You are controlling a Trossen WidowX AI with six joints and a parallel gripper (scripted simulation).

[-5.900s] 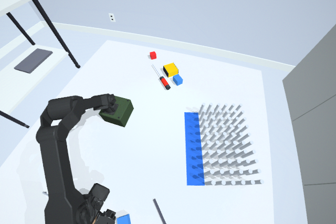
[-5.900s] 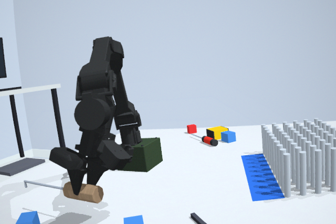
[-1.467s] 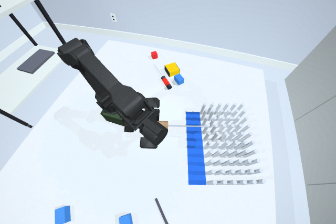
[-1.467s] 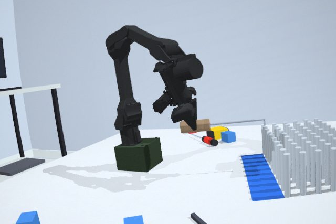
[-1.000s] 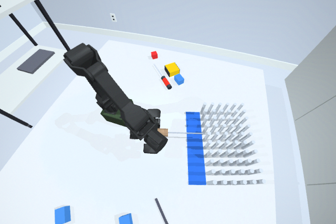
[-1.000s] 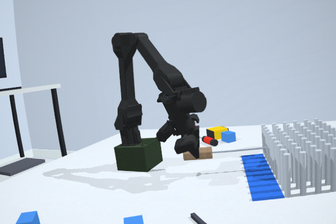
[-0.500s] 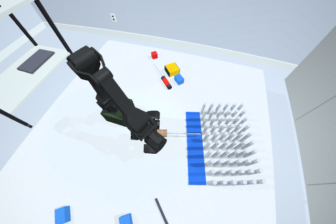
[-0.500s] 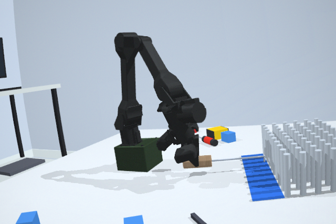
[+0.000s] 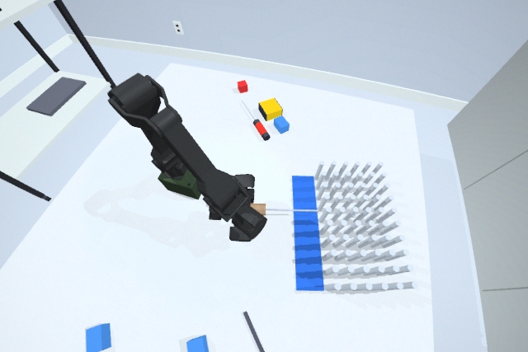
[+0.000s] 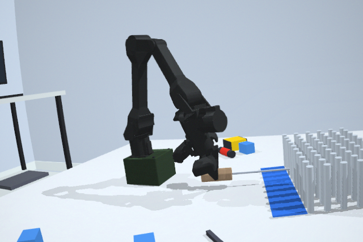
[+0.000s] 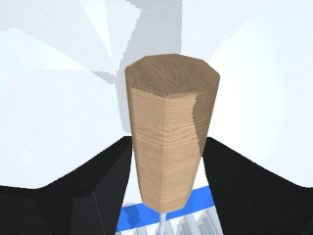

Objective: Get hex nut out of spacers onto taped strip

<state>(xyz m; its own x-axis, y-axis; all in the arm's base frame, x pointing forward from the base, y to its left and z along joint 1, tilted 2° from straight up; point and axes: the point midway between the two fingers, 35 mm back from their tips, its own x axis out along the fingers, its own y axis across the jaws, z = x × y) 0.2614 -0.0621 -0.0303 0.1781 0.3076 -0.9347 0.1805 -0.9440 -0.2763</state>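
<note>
The blue taped strip is 180 mm ahead of my gripper tip and 40 mm below it. Also, from my gripper tip: wooden-handled tool: 100 mm ahead, 20 mm to the left; hex nut: 330 mm ahead, 70 mm to the left, 30 mm below; yellow block: 40 mm behind, 460 mm to the left, 20 mm below.
</note>
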